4 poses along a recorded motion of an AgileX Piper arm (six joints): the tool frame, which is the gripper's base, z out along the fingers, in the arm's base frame.
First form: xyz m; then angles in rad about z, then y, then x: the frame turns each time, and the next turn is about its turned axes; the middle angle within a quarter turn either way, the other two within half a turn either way.
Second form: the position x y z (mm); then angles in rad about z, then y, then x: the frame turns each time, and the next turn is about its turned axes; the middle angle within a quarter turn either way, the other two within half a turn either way. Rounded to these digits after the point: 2 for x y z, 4 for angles.
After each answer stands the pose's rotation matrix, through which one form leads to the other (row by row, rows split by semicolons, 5 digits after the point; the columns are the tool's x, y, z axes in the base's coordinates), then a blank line. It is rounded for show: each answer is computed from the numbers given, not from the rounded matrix.
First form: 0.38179, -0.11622, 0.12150, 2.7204, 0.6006, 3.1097
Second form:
381.79, -116.22, 121.50, 2.7204, 0.6006, 3.1097
-0.75289 0.39220 0.52852; 0.33730 0.91951 -0.20184; -0.56514 0.02631 -0.82458

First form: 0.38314, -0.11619, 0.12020, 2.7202, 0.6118, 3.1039
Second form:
383.14, -116.19, 120.20, 2.7202, 0.6118, 3.1039
-0.74700 0.38899 0.53914; 0.33484 0.92072 -0.20037; -0.57434 0.03085 -0.81803

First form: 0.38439, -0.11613, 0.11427, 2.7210, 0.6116, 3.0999
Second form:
384.39, -116.13, 114.27, 2.7210, 0.6116, 3.0999
-0.74738 0.38610 0.54070; 0.33429 0.92183 -0.19619; -0.57418 0.03413 -0.81802

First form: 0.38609, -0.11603, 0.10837, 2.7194, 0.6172, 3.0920
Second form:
386.09, -116.03, 108.37, 2.7194, 0.6172, 3.0920
-0.74390 0.38309 0.54760; 0.33416 0.92283 -0.19164; -0.57875 0.04043 -0.81450

